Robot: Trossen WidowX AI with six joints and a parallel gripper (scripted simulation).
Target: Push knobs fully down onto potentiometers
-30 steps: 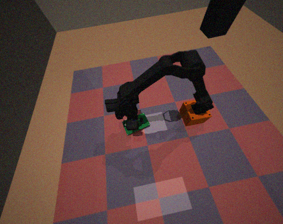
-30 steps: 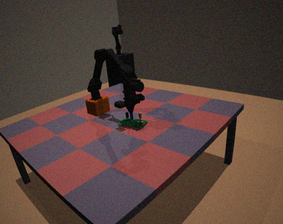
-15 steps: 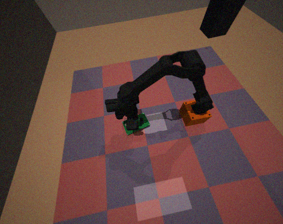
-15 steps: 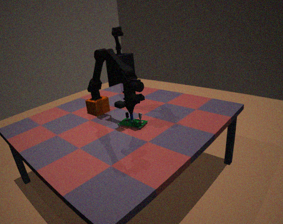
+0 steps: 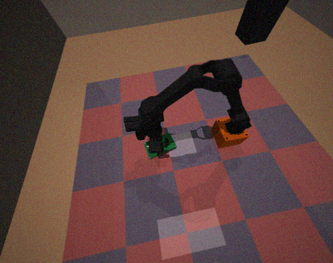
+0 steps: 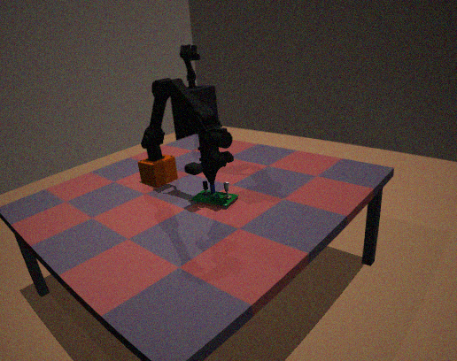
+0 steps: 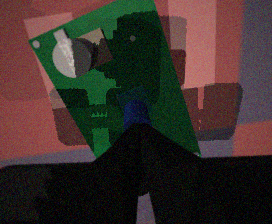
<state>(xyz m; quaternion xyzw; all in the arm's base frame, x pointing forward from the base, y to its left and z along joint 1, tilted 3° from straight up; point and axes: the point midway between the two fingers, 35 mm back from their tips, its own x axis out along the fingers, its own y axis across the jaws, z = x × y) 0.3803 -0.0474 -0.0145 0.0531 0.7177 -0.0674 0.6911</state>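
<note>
My gripper tip is now 2 cm above the blue knob. Round my gripper tip: white knob 5 cm ahead, 2 cm to the left, 1 cm below.
</note>
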